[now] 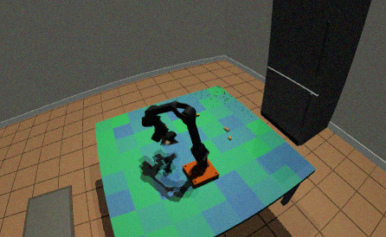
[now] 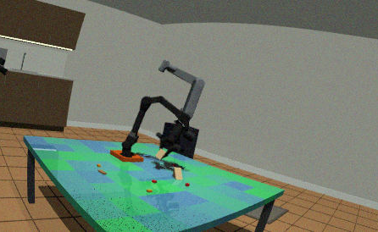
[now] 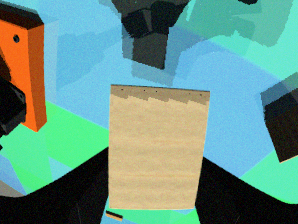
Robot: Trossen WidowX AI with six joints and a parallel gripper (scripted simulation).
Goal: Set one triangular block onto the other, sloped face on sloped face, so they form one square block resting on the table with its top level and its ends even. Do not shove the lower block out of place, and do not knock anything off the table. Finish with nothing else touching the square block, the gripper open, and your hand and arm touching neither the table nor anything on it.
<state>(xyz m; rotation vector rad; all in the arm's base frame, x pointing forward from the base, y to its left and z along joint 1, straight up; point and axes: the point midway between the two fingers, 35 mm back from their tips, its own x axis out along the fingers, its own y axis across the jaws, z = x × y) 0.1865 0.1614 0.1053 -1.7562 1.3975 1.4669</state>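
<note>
The tan triangular block is 10 mm above my gripper tip. Round my gripper tip: tan piece: 430 mm to the right, 100 mm below, 100 mm ahead.
</note>
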